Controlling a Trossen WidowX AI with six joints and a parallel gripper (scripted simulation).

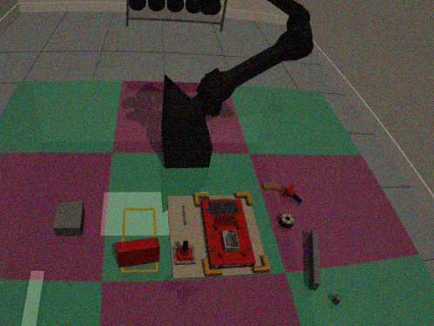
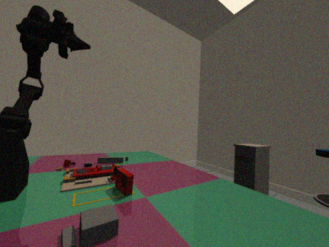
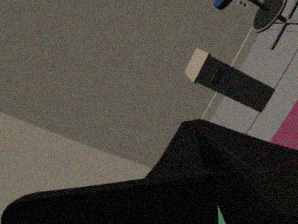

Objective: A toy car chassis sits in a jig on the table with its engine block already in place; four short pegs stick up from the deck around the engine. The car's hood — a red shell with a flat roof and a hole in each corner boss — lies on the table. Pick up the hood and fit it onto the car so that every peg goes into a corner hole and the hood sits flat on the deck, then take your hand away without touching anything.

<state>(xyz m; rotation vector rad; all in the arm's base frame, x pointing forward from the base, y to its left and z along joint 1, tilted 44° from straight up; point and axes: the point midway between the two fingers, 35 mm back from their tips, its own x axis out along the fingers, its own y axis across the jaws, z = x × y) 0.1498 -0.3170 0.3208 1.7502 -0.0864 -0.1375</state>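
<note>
Right now the red hood is 55 cm below my gripper tip, 17 cm to the right of it and 12 cm ahead of it. The rest, counted from my gripper tip: wheel (58 cm below, 23 cm to the left, 7 cm ahead); grey engine block (56 cm below, 12 cm ahead, 5 cm to the left); tan jig (57 cm below, 8 cm ahead, 4 cm to the left).
</note>
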